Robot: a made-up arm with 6 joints.
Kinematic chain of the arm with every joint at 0, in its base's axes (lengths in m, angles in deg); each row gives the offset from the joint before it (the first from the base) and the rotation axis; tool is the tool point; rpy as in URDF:
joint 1: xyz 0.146 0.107 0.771 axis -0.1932 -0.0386 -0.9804
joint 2: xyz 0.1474 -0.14 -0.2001 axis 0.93 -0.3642 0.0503
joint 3: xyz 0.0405 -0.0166 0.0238 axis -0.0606 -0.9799 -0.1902
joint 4: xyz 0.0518 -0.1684 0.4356 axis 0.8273 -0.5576 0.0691
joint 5: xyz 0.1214 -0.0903 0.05 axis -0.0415 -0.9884 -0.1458
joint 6: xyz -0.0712 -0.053 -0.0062 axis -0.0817 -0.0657 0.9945
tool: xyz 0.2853 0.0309 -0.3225 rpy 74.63 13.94 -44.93
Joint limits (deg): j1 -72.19..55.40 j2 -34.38..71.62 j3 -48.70..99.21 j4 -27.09..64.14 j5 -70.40..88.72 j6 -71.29..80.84
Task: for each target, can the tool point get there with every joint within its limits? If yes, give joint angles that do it. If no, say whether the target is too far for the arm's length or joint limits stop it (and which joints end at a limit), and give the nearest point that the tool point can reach.
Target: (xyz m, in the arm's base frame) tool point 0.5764 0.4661 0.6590
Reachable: yes | joints -54.66 5.90 -29.25 16.20 -6.59 49.95
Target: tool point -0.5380 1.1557 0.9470
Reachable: no: joint limits stop it (at a limit: joint 1, joint 3, joint 4, joint 5) | nearest point -0.3196 0.5859 0.9362 | short by 0.610 m
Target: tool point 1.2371 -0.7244 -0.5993
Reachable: no: too far | nearest point 0.8471 -0.4039 0.0441 | short by 0.818 m
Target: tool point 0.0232 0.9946 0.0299
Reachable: no: joint limits stop it (at a limit: joint 1, joint 2, joint 3, joint 6) | nearest point 0.4629 0.7556 0.3535 | short by 0.596 m
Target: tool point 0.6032 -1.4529 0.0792
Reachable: no: too far | nearest point 0.4742 -0.9610 0.3691 | short by 0.585 m
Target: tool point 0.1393 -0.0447 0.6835
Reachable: yes | joints 1.15 -16.81 72.47 14.23 -57.35 38.66
